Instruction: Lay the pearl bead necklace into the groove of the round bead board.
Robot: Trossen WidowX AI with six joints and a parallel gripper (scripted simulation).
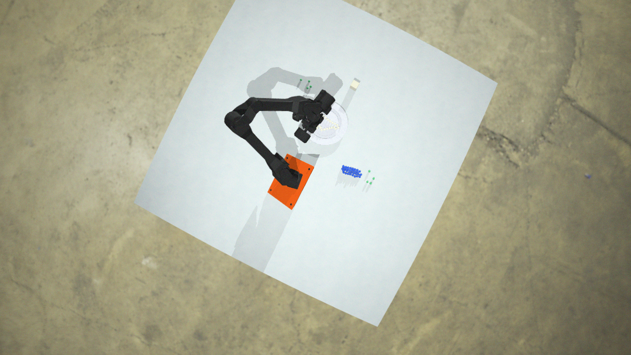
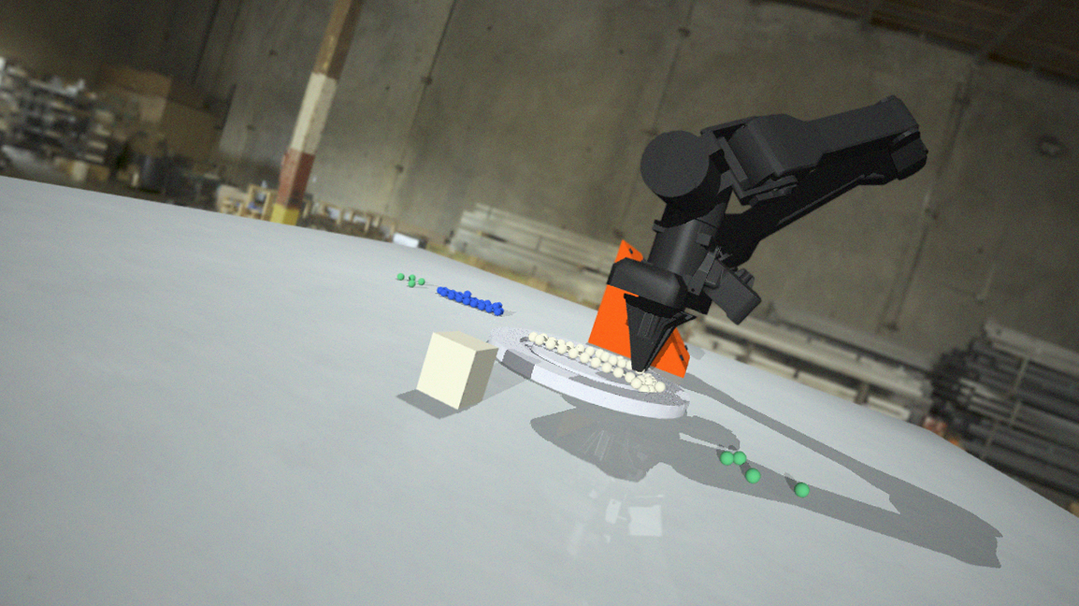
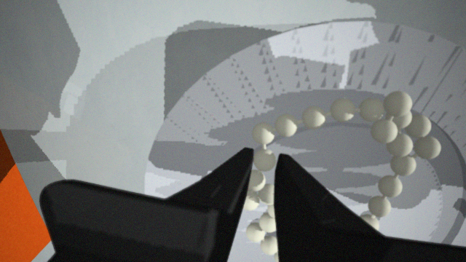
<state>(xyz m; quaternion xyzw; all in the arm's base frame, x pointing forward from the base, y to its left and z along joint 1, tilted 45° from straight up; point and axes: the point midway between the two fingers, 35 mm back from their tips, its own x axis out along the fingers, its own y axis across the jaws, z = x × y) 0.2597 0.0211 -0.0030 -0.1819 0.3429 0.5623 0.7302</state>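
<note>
Right now the round bead board is 5 cm to the right of my gripper tip, 3 cm ahead of it and 1 cm below it. The rest, counted from my gripper tip: cream cube (23 cm ahead, 11 cm to the right).
</note>
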